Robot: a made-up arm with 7 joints. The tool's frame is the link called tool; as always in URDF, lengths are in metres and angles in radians. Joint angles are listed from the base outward.
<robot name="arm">
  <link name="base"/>
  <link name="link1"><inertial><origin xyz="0.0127 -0.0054 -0.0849"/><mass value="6.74"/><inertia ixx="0.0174" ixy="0" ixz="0.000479" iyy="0.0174" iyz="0" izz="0.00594"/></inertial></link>
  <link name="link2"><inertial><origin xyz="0.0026 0.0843 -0.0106"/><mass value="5.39"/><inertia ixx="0.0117" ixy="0" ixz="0" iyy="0.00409" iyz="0.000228" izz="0.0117"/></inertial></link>
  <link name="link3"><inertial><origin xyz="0.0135 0.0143 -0.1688"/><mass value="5.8"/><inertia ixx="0.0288" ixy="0" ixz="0.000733" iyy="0.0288" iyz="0" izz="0.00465"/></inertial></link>
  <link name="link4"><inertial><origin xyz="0.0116 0.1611 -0.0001"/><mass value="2.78"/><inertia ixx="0.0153" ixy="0" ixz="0" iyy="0.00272" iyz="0.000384" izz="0.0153"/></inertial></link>
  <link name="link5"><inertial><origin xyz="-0.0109 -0.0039 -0.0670"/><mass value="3.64"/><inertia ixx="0.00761" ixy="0" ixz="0" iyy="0.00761" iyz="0.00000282" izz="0.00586"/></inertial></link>
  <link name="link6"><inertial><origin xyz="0.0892 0.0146 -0.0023"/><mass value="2.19"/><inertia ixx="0.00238" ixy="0" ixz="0.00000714" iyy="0.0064" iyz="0" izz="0.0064"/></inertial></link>
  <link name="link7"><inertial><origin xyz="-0.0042 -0.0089 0.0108"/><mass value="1.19"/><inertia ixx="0.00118" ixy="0" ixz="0" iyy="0.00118" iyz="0" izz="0.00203"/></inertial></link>
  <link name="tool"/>
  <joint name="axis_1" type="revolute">
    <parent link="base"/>
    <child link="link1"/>
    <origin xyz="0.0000 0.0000 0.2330" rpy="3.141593 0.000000 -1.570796"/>
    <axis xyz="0 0 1"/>
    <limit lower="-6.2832" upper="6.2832"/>
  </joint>
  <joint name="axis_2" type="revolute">
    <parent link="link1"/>
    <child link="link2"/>
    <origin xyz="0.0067 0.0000 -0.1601" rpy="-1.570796 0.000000 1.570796"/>
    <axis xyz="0 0 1"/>
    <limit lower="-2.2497" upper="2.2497"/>
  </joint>
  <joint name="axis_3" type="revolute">
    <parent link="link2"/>
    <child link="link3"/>
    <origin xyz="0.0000 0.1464 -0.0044" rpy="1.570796 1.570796 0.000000"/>
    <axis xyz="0 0 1"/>
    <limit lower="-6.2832" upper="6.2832"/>
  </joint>
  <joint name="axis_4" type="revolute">
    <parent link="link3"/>
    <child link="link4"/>
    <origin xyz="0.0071 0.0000 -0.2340" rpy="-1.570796 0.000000 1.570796"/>
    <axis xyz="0 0 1"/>
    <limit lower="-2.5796" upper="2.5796"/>
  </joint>
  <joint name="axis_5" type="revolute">
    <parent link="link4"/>
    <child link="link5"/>
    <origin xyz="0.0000 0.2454 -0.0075" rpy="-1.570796 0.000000 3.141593"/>
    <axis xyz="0 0 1"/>
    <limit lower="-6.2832" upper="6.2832"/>
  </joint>
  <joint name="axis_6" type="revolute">
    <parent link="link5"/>
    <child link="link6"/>
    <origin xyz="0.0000 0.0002 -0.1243" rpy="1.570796 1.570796 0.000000"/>
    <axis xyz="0 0 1"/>
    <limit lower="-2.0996" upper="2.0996"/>
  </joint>
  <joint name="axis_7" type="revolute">
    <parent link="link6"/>
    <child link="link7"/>
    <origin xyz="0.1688 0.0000 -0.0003" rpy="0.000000 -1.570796 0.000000"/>
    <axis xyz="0 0 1"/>
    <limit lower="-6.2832" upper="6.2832"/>
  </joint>
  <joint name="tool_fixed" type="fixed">
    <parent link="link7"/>
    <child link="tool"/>
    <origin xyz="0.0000 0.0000 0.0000" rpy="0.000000 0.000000 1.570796"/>
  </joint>
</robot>
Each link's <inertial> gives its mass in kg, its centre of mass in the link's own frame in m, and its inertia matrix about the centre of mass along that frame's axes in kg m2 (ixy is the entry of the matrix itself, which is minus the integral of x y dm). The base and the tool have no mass. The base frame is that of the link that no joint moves.
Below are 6 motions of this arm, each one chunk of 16 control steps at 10 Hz.
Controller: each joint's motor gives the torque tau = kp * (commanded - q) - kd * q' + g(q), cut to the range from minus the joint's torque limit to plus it. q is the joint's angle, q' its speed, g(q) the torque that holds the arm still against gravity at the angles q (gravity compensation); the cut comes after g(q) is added. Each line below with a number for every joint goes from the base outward.
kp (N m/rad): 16 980 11 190 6.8 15 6.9
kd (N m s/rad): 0.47 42 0.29 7.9 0.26 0.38 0.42
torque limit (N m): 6.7 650 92 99 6.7 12 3.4
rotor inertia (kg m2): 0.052 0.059 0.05 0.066 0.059 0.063 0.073
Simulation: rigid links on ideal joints. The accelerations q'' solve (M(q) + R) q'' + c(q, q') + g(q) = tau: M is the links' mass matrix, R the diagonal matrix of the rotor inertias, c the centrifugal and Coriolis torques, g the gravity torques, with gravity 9.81 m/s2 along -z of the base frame. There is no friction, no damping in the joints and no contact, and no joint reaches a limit. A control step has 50 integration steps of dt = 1/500 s. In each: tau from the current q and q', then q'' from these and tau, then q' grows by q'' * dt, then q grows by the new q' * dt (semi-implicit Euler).
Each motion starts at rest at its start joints. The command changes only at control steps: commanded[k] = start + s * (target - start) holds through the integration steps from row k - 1 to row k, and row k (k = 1, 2, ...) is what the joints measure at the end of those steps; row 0 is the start. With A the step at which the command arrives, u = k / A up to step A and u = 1 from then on. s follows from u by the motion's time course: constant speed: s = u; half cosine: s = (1 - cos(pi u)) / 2; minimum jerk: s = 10 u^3 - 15 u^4 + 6 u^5; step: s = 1 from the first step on.
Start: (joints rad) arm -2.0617 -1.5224 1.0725 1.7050 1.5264 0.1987 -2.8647
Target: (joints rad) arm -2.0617 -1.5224 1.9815 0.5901 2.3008 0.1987 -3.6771
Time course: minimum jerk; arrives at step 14
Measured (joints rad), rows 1 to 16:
1: -2.0626 -1.5223 1.0725 1.7025 1.5266 0.1989 -2.8658
2: -2.0686 -1.5219 1.0723 1.6851 1.5298 0.1995 -2.8739
3: -2.0854 -1.5212 1.0732 1.6361 1.5469 0.1979 -2.9000
4: -2.1146 -1.5204 1.0786 1.5491 1.5941 0.1893 -2.9530
5: -2.1527 -1.5194 1.0939 1.4298 1.6805 0.1729 -3.0346
6: -2.1937 -1.5181 1.1270 1.2899 1.7980 0.1555 -3.1388
7: -2.2319 -1.5167 1.1897 1.1409 1.9255 0.1450 -3.2551
8: -2.2646 -1.5156 1.2982 0.9936 2.0419 0.1443 -3.3723
9: -2.2923 -1.5160 1.4702 0.8588 2.1360 0.1526 -3.4805
10: -2.3186 -1.5192 1.7162 0.7479 2.2060 0.1707 -3.5717
11: -2.3444 -1.5266 2.0210 0.6728 2.2530 0.1973 -3.6396
12: -2.3581 -1.5364 2.3113 0.6390 2.2785 0.2216 -3.6801
13: -2.3334 -1.5422 2.4599 0.6308 2.2881 0.2281 -3.6931
14: -2.2562 -1.5406 2.3928 0.6248 2.2889 0.2170 -3.6865
15: -2.1524 -1.5348 2.1807 0.6126 2.2816 0.1976 -3.6755
16: -2.0574 -1.5246 1.9447 0.5937 2.2757 0.1804 -3.6715

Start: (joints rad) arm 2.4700 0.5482 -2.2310 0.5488 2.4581 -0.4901 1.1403
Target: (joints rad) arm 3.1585 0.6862 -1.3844 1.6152 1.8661 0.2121 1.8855
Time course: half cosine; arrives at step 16
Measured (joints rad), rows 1 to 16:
1: 2.4762 0.5496 -2.2329 0.5584 2.4530 -0.4827 1.1429
2: 2.4970 0.5532 -2.2336 0.5889 2.4337 -0.4604 1.1549
3: 2.5322 0.5584 -2.2275 0.6398 2.3985 -0.4271 1.1829
4: 2.5775 0.5660 -2.2123 0.7075 2.3527 -0.3868 1.2283
5: 2.6285 0.5758 -2.1863 0.7892 2.3022 -0.3377 1.2875
6: 2.6805 0.5872 -2.1474 0.8822 2.2509 -0.2782 1.3556
7: 2.7287 0.5998 -2.0933 0.9830 2.1995 -0.2113 1.4282
8: 2.7690 0.6132 -2.0216 1.0877 2.1472 -0.1422 1.5028
9: 2.7990 0.6268 -1.9305 1.1926 2.0935 -0.0741 1.5773
10: 2.8183 0.6403 -1.8199 1.2940 2.0397 -0.0084 1.6497
11: 2.8289 0.6533 -1.6917 1.3880 1.9882 0.0535 1.7174
12: 2.8353 0.6654 -1.5515 1.4715 1.9410 0.1094 1.7776
13: 2.8449 0.6761 -1.4093 1.5412 1.8997 0.1562 1.8277
14: 2.8673 0.6847 -1.2794 1.5940 1.8654 0.1925 1.8656
15: 2.9126 0.6904 -1.1781 1.6263 1.8404 0.2172 1.8899
16: 2.9867 0.6925 -1.1177 1.6351 1.8286 0.2287 1.8996

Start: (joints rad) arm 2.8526 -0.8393 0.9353 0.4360 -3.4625 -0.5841 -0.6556
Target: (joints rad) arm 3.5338 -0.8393 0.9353 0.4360 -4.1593 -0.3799 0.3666
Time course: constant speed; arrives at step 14
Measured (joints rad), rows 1 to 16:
1: 2.8551 -0.8389 0.9401 0.4386 -3.4823 -0.5762 -0.6286
2: 2.8611 -0.8385 0.9494 0.4411 -3.5353 -0.5602 -0.5556
3: 2.8723 -0.8387 0.9575 0.4421 -3.6057 -0.5427 -0.4566
4: 2.8921 -0.8389 0.9626 0.4428 -3.6708 -0.5266 -0.3602
5: 2.9229 -0.8389 0.9647 0.4435 -3.7197 -0.5125 -0.2809
6: 2.9653 -0.8388 0.9653 0.4441 -3.7570 -0.4993 -0.2152
7: 3.0188 -0.8388 0.9665 0.4440 -3.7953 -0.4848 -0.1522
8: 3.0826 -0.8392 0.9698 0.4430 -3.8430 -0.4678 -0.0841
9: 3.1555 -0.8398 0.9752 0.4413 -3.8993 -0.4483 -0.0099
10: 3.2360 -0.8405 0.9816 0.4391 -3.9577 -0.4280 0.0668
11: 3.3222 -0.8412 0.9874 0.4368 -4.0126 -0.4087 0.1423
12: 3.4119 -0.8418 0.9908 0.4346 -4.0627 -0.3911 0.2155
13: 3.5025 -0.8422 0.9902 0.4325 -4.1113 -0.3750 0.2872
14: 3.5916 -0.8424 0.9844 0.4306 -4.1618 -0.3600 0.3590
15: 3.6744 -0.8427 0.9710 0.4264 -4.1955 -0.3547 0.4045
16: 3.7483 -0.8429 0.9508 0.4227 -4.1978 -0.3611 0.4046

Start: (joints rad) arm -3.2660 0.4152 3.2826 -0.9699 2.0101 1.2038 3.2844
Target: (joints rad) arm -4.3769 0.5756 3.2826 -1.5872 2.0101 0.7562 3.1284
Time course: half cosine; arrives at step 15
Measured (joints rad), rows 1 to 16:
1: -3.2682 0.4158 3.2857 -0.9738 2.0053 1.2005 3.2838
2: -3.2783 0.4191 3.2992 -0.9894 1.9886 1.1869 3.2807
3: -3.3023 0.4272 3.3284 -1.0210 1.9646 1.1582 3.2735
4: -3.3421 0.4399 3.3712 -1.0672 1.9509 1.1155 3.2619
5: -3.3959 0.4552 3.4196 -1.1235 1.9621 1.0652 3.2473
6: -3.4611 0.4718 3.4661 -1.1861 1.9962 1.0142 3.2314
7: -3.5364 0.4891 3.5057 -1.2520 2.0360 0.9660 3.2155
8: -3.6213 0.5065 3.5355 -1.3187 2.0631 0.9193 3.2000
9: -3.7153 0.5234 3.5523 -1.3827 2.0687 0.8720 3.1846
10: -3.8179 0.5390 3.5537 -1.4406 2.0553 0.8248 3.1692
11: -3.9282 0.5527 3.5387 -1.4900 2.0328 0.7818 3.1544
12: -4.0443 0.5640 3.5062 -1.5296 2.0119 0.7476 3.1413
13: -4.1623 0.5726 3.4551 -1.5585 1.9993 0.7253 3.1312
14: -4.2774 0.5781 3.3848 -1.5761 1.9957 0.7158 3.1250
15: -4.3850 0.5801 3.2971 -1.5818 1.9974 0.7188 3.1231
16: -4.4839 0.5793 3.1996 -1.5792 1.9955 0.7304 3.1245

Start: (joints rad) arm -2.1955 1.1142 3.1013 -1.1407 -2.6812 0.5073 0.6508
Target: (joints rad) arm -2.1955 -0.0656 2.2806 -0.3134 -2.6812 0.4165 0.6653
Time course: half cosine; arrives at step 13
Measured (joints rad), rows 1 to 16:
1: -2.1966 1.1019 3.1035 -1.1428 -2.6863 0.5163 0.6514
2: -2.1976 1.0591 3.1048 -1.1309 -2.7030 0.5530 0.6535
3: -2.1921 0.9805 3.0914 -1.0798 -2.7229 0.5918 0.6566
4: -2.1727 0.8718 3.0460 -0.9902 -2.7264 0.5675 0.6584
5: -2.1389 0.7421 2.9613 -0.8790 -2.7061 0.4765 0.6581
6: -2.0980 0.5986 2.8488 -0.7593 -2.6749 0.3921 0.6566
7: -2.0544 0.4492 2.7195 -0.6396 -2.6498 0.3652 0.6557
8: -2.0102 0.3046 2.5785 -0.5289 -2.6396 0.3701 0.6561
9: -1.9922 0.1746 2.4535 -0.4325 -2.6409 0.3633 0.6575
10: -2.0748 0.0676 2.3654 -0.3615 -2.6366 0.3387 0.6597
11: -2.2800 -0.0091 2.2323 -0.3417 -2.6269 0.3346 0.6644
12: -2.4156 -0.0581 1.9834 -0.3491 -2.6754 0.3990 0.6704
13: -2.4255 -0.0866 1.7494 -0.3316 -2.7939 0.4629 0.6740
14: -2.4707 -0.0914 1.6969 -0.3180 -2.8989 0.4313 0.6741
15: -2.5017 -0.0865 1.8378 -0.3048 -2.9238 0.3643 0.6698
16: -2.3967 -0.0795 2.0590 -0.2989 -2.8439 0.3385 0.6628

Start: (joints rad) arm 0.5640 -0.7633 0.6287 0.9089 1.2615 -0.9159 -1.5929
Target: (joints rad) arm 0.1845 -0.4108 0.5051 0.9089 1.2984 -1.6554 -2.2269
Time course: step
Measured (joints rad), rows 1 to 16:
1: 0.7431 -0.4458 1.1229 0.8081 0.9354 -1.4476 -1.8069
2: 0.8194 -0.4025 0.9281 0.9536 1.0140 -1.8677 -2.1989
3: 0.5352 -0.4194 0.7011 0.9125 1.4251 -1.8832 -2.4425
4: 0.1215 -0.4134 0.5707 0.9168 1.6857 -1.6165 -2.4432
5: -0.2654 -0.3974 0.5817 0.9498 1.6829 -1.4405 -2.3054
6: -0.5366 -0.3938 0.6316 0.9591 1.5485 -1.5220 -2.1817
7: -0.6582 -0.3997 0.6207 0.9446 1.4003 -1.6929 -2.1462
8: -0.5887 -0.4047 0.5354 0.9294 1.2655 -1.7556 -2.1799
9: -0.3070 -0.4092 0.4310 0.9173 1.1686 -1.6930 -2.2284
10: 0.1345 -0.4178 0.3899 0.9008 1.1401 -1.6207 -2.2543
11: 0.5192 -0.4233 0.4554 0.8848 1.1948 -1.6225 -2.2502
12: 0.7148 -0.4214 0.5691 0.8851 1.2885 -1.6662 -2.2307
13: 0.7225 -0.4197 0.6785 0.8913 1.3634 -1.6861 -2.2161
14: 0.5690 -0.4227 0.7753 0.8885 1.3737 -1.6719 -2.2146
15: 0.3421 -0.4236 0.8551 0.8925 1.2947 -1.6506 -2.2207
16: 0.1308 -0.4189 0.8994 0.9106 1.1946 -1.6326 -2.2268

